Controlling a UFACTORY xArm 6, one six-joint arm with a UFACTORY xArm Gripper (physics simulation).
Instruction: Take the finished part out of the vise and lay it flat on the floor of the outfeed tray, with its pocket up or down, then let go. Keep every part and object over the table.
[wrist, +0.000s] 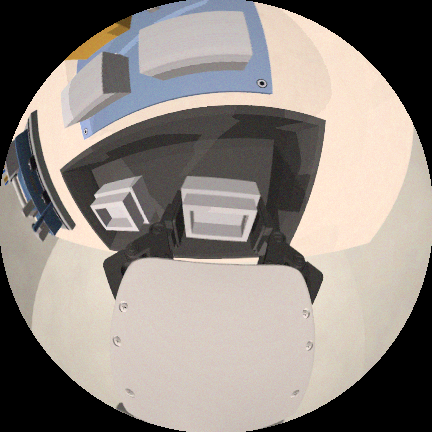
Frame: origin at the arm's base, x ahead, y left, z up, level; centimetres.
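Where they show: gripper, fingertip midpoint: (218, 205).
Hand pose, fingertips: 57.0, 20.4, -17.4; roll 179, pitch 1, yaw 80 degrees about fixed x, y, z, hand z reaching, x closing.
After its pixels a point has its place, as x, y, z.
My gripper (218, 205) {57.1, 20.4, -17.4} is shut on a light grey finished part (220, 187) {54.5, 20.9, -16.4}, with one black finger at each side. The part's rectangular pocket faces the camera. The part is over or inside the dark grey outfeed tray (240, 154) {52.5, 22.6, -18.0}; whether its underside touches the tray floor is hidden. A second light grey part (137, 195) {54.3, 13.5, -16.2} with a pocket is in the tray to the left, apart from the held one, its pocket facing the near left. The near side of the tray is partly hidden by the gripper.
Beyond the tray, a blue board (200, 86) {46.6, 20.1, -18.4} carries two plain grey blocks (195, 42) (95, 92). An orange object (97, 41) shows at the upper left. A dark blue device with a grey rail (42, 172) {45.4, -11.8, -17.7} stands at the far left. The pale table (360, 165) {52.4, 39.2, -19.2} extends right of the tray.
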